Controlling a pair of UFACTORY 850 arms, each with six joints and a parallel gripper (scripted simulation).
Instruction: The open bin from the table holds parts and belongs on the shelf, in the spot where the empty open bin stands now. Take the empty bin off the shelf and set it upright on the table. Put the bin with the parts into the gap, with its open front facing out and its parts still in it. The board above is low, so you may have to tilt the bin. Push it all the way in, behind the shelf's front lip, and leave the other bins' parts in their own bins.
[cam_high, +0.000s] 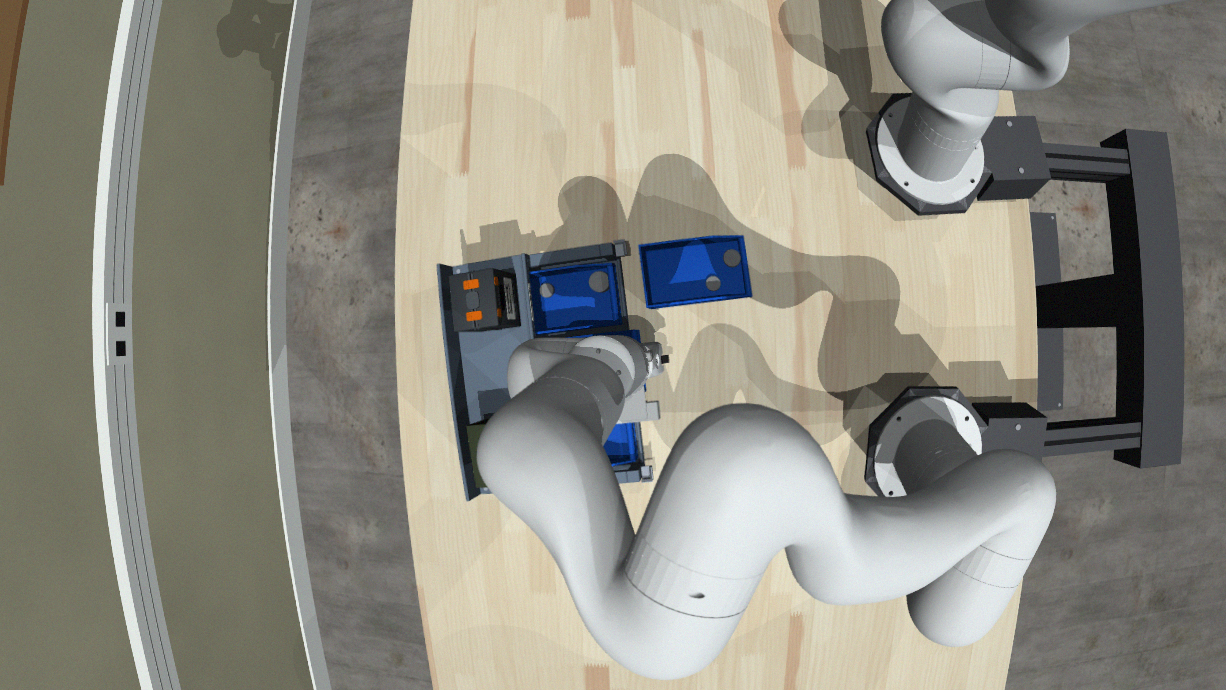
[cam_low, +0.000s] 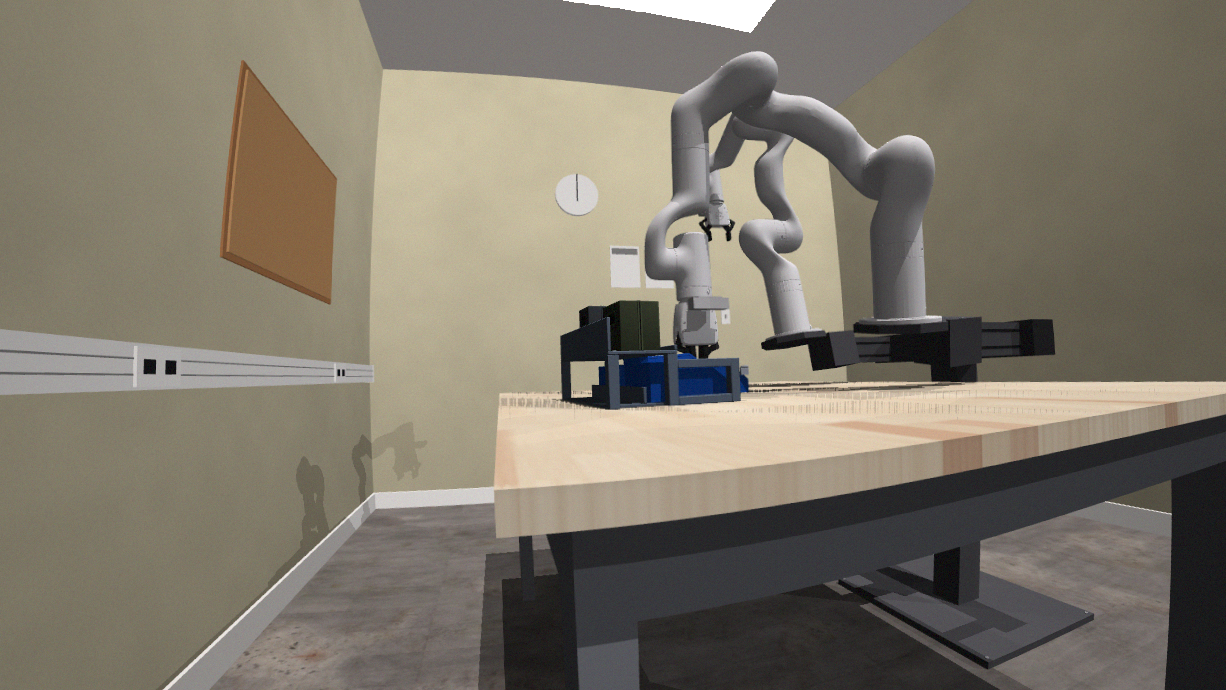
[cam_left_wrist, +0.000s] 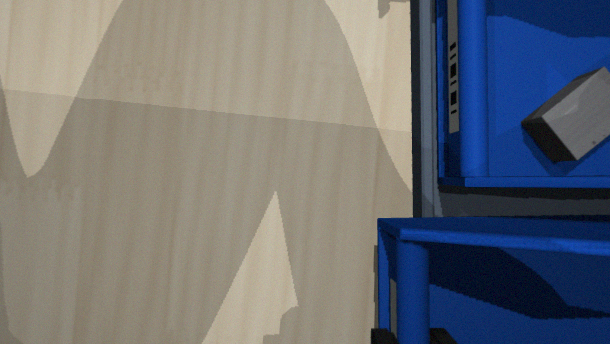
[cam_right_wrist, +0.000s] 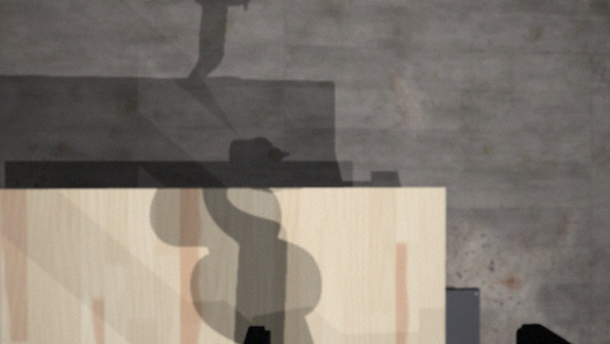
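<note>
The square grey part lies 60 mm ahead of my left hand, 100 mm to the left of it and 50 mm below it. Round my left hand: grey shelf 140 mm ahead, 20 mm to the left.
</note>
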